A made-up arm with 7 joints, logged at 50 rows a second.
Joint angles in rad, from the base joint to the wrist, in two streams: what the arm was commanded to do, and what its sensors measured. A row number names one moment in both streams.
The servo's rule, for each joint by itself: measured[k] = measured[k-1] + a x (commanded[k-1-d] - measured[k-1]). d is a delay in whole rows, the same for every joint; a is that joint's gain. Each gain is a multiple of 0.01, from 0.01 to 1. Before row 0 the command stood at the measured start. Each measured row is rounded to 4 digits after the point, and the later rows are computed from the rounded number. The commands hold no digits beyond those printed.
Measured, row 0: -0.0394, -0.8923, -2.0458, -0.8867, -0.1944, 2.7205, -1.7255
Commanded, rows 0 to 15: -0.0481, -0.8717, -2.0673, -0.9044, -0.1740, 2.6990, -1.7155; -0.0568, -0.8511, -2.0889, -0.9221, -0.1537, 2.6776, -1.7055; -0.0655, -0.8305, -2.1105, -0.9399, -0.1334, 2.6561, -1.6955; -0.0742, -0.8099, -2.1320, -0.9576, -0.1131, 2.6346, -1.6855; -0.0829, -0.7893, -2.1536, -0.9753, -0.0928, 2.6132, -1.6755; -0.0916, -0.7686, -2.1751, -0.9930, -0.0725, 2.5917, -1.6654; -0.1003, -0.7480, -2.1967, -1.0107, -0.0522, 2.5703, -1.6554; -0.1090, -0.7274, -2.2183, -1.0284, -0.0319, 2.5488, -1.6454; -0.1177, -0.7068, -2.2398, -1.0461, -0.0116, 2.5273, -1.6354; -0.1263, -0.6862, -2.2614, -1.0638, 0.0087, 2.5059, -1.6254; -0.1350, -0.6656, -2.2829, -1.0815, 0.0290, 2.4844, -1.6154; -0.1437, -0.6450, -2.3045, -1.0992, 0.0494, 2.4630, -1.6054; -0.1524, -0.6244, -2.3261, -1.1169, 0.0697, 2.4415, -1.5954; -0.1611, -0.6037, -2.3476, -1.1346, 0.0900, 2.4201, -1.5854; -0.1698, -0.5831, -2.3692, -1.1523, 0.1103, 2.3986, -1.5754; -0.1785, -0.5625, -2.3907, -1.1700, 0.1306, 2.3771, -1.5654
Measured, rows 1 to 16: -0.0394, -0.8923, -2.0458, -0.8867, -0.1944, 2.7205, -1.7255; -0.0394, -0.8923, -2.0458, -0.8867, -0.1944, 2.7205, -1.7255; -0.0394, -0.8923, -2.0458, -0.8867, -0.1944, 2.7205, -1.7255; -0.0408, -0.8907, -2.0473, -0.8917, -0.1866, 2.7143, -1.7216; -0.0434, -0.8875, -2.0502, -0.9002, -0.1741, 2.7037, -1.7153; -0.0469, -0.8829, -2.0544, -0.9113, -0.1586, 2.6899, -1.7076; -0.0513, -0.8771, -2.0598, -0.9243, -0.1413, 2.6739, -1.6990; -0.0564, -0.8701, -2.0664, -0.9386, -0.1229, 2.6563, -1.6898; -0.0620, -0.8620, -2.0740, -0.9538, -0.1037, 2.6376, -1.6803; -0.0681, -0.8529, -2.0826, -0.9697, -0.0841, 2.6181, -1.6706; -0.0746, -0.8429, -2.0921, -0.9861, -0.0643, 2.5980, -1.6608; -0.0815, -0.8320, -2.1024, -1.0029, -0.0443, 2.5775, -1.6509; -0.0887, -0.8203, -2.1135, -1.0200, -0.0242, 2.5567, -1.6410; -0.0961, -0.8079, -2.1254, -1.0372, -0.0040, 2.5357, -1.6310; -0.1037, -0.7949, -2.1379, -1.0546, 0.0163, 2.5146, -1.6210; -0.1115, -0.7813, -2.1511, -1.0720, 0.0366, 2.4934, -1.6110
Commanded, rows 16 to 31: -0.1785, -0.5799, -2.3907, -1.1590, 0.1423, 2.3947, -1.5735; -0.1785, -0.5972, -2.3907, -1.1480, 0.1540, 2.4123, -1.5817; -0.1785, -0.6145, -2.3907, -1.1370, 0.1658, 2.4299, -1.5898; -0.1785, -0.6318, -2.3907, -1.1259, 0.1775, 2.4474, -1.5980; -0.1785, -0.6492, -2.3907, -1.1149, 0.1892, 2.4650, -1.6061; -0.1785, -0.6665, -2.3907, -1.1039, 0.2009, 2.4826, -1.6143; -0.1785, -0.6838, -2.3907, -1.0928, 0.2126, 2.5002, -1.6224; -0.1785, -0.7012, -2.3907, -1.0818, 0.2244, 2.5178, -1.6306; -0.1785, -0.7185, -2.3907, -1.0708, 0.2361, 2.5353, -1.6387; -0.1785, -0.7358, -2.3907, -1.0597, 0.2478, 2.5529, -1.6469; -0.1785, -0.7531, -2.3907, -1.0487, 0.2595, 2.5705, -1.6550; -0.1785, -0.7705, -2.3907, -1.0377, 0.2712, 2.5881, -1.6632; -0.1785, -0.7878, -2.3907, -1.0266, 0.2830, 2.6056, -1.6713; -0.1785, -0.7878, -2.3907, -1.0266, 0.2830, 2.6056, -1.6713; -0.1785, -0.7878, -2.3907, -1.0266, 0.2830, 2.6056, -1.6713; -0.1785, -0.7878, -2.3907, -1.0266, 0.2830, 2.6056, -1.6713
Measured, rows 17 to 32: -0.1194, -0.7671, -2.1649, -1.0895, 0.0569, 2.4721, -1.6010; -0.1275, -0.7524, -2.1792, -1.1071, 0.0772, 2.4508, -1.5910; -0.1357, -0.7372, -2.1940, -1.1247, 0.0975, 2.4294, -1.5810; -0.1425, -0.7246, -2.2078, -1.1343, 0.1145, 2.4193, -1.5781; -0.1483, -0.7144, -2.2206, -1.1381, 0.1295, 2.4173, -1.5795; -0.1531, -0.7064, -2.2325, -1.1378, 0.1433, 2.4210, -1.5835; -0.1572, -0.7004, -2.2436, -1.1345, 0.1563, 2.4287, -1.5892; -0.1606, -0.6963, -2.2539, -1.1290, 0.1688, 2.4392, -1.5958; -0.1635, -0.6939, -2.2635, -1.1220, 0.1810, 2.4518, -1.6030; -0.1659, -0.6931, -2.2724, -1.1138, 0.1930, 2.4658, -1.6106; -0.1679, -0.6937, -2.2807, -1.1048, 0.2049, 2.4809, -1.6184; -0.1696, -0.6957, -2.2884, -1.0953, 0.2168, 2.4967, -1.6263; -0.1710, -0.6989, -2.2956, -1.0853, 0.2286, 2.5130, -1.6343; -0.1722, -0.7032, -2.3023, -1.0751, 0.2403, 2.5297, -1.6424; -0.1732, -0.7086, -2.3085, -1.0646, 0.2520, 2.5466, -1.6505; -0.1740, -0.7149, -2.3143, -1.0540, 0.2638, 2.5637, -1.6586
